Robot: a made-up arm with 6 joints. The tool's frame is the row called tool. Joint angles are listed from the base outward.
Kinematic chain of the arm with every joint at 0, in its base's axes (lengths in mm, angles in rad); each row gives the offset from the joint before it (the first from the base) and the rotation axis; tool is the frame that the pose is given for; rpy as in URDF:
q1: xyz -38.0 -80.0 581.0 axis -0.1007 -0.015 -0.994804
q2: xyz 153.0 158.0 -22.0 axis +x
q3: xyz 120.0 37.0 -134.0 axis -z
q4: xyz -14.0 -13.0 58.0 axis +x
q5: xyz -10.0 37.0 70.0 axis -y
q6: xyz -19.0 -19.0 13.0 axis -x
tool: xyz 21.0 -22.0 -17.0 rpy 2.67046 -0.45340 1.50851
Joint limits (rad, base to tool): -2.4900..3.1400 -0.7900..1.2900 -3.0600..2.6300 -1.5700..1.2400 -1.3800..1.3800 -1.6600..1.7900
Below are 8 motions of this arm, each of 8 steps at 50 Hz.
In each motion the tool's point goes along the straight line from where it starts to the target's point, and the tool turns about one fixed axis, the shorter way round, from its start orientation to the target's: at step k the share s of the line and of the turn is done. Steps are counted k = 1, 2, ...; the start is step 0. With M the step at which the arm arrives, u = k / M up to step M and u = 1 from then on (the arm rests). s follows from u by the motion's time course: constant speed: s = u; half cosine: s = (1 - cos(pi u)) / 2; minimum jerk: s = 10 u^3 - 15 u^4 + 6 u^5.
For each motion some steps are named. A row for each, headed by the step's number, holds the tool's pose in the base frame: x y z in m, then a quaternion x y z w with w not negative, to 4 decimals.
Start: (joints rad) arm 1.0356 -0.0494 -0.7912 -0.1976 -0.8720 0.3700
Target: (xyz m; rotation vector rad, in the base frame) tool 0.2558 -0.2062 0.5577 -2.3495 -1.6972 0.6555
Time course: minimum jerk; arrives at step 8
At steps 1, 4, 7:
1: 0.2485 -0.2190 0.5568 -0.8068 -0.5358 0.2401 0.0652
4: 0.2521 -0.2127 0.5572 -0.7977 -0.5523 0.2302 0.0749
7: 0.2557 -0.2064 0.5577 -0.7881 -0.5685 0.2201 0.0846

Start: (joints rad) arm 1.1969 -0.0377 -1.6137 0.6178 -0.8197 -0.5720
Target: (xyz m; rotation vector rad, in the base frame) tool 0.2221 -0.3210 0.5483 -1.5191 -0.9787 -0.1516
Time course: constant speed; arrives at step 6
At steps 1, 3, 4, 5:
1: 0.2274 -0.3168 0.5474 -0.6445 -0.4282 -0.0771 0.6288
3: 0.2253 -0.3185 0.5478 -0.6506 -0.4270 -0.0726 0.6238
4: 0.2242 -0.3193 0.5480 -0.6536 -0.4263 -0.0703 0.6213
5: 0.2232 -0.3202 0.5481 -0.6567 -0.4257 -0.0681 0.6188

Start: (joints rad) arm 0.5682 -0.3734 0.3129 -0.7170 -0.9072 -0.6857
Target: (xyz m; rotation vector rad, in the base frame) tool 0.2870 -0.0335 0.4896 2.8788 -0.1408 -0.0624
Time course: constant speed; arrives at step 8
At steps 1, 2, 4, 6, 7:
1: 0.2906 -0.0347 0.4884 0.9897 -0.0693 -0.0262 0.1229
2: 0.2901 -0.0345 0.4886 0.9898 -0.0663 -0.0255 0.1238
4: 0.2891 -0.0342 0.4889 0.9900 -0.0604 -0.0242 0.1255
6: 0.2880 -0.0338 0.4893 0.9901 -0.0544 -0.0228 0.1272
7: 0.2875 -0.0337 0.4894 0.9902 -0.0514 -0.0221 0.1281

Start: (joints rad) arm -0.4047 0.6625 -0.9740 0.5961 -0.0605 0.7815
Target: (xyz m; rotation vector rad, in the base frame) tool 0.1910 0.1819 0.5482 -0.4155 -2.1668 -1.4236
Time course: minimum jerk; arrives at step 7
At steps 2, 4, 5, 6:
2: 0.1955 0.1831 0.5463 -0.1320 -0.8120 -0.5011 0.2685
4: 0.1929 0.1824 0.5474 -0.1440 -0.8041 -0.5144 0.2609
5: 0.1918 0.1821 0.5479 -0.1495 -0.8004 -0.5204 0.2574
6: 0.1911 0.1819 0.5481 -0.1524 -0.7983 -0.5236 0.2555

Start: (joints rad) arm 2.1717 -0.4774 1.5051 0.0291 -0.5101 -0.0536
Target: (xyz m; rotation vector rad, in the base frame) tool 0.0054 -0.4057 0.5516 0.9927 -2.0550 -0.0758
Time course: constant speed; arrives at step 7
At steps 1, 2, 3, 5, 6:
1: -0.0130 -0.4098 0.5523 0.3725 -0.8380 -0.0496 0.3956
2: -0.0099 -0.4091 0.5522 0.3763 -0.8349 -0.0464 0.3991
3: -0.0069 -0.4084 0.5521 0.3802 -0.8316 -0.0431 0.4025
5: -0.0007 -0.4071 0.5518 0.3878 -0.8251 -0.0367 0.4093
6: 0.0023 -0.4064 0.5517 0.3916 -0.8217 -0.0334 0.4127

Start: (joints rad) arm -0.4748 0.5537 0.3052 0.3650 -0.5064 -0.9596
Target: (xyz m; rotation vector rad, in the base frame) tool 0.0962 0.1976 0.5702 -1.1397 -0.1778 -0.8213
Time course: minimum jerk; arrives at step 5
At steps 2, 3, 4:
2: 0.0904 0.2009 0.5712 -0.5286 -0.0909 -0.3599 0.7634
3: 0.0935 0.1991 0.5707 -0.5259 -0.0860 -0.3692 0.7614
4: 0.0957 0.1979 0.5703 -0.5239 -0.0824 -0.3757 0.7600

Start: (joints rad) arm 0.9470 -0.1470 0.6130 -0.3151 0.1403 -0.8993
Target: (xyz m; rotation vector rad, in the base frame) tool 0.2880 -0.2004 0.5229 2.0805 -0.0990 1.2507
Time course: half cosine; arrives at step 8
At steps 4, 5, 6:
4: 0.2916 -0.1874 0.5211 0.8231 -0.0340 0.4574 0.3349
5: 0.2902 -0.1923 0.5218 0.8154 -0.0356 0.4671 0.3402
6: 0.2890 -0.1966 0.5224 0.8087 -0.0370 0.4752 0.3446

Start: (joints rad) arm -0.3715 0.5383 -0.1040 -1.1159 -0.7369 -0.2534
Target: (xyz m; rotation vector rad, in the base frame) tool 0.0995 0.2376 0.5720 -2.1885 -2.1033 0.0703
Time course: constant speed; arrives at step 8
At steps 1, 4, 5, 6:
1: 0.0960 0.2398 0.5664 -0.7208 -0.6923 0.0175 0.0314
4: 0.0975 0.2389 0.5688 -0.7204 -0.6921 0.0199 0.0405
5: 0.0980 0.2385 0.5696 -0.7203 -0.6920 0.0207 0.0436
6: 0.0985 0.2382 0.5704 -0.7201 -0.6920 0.0215 0.0466

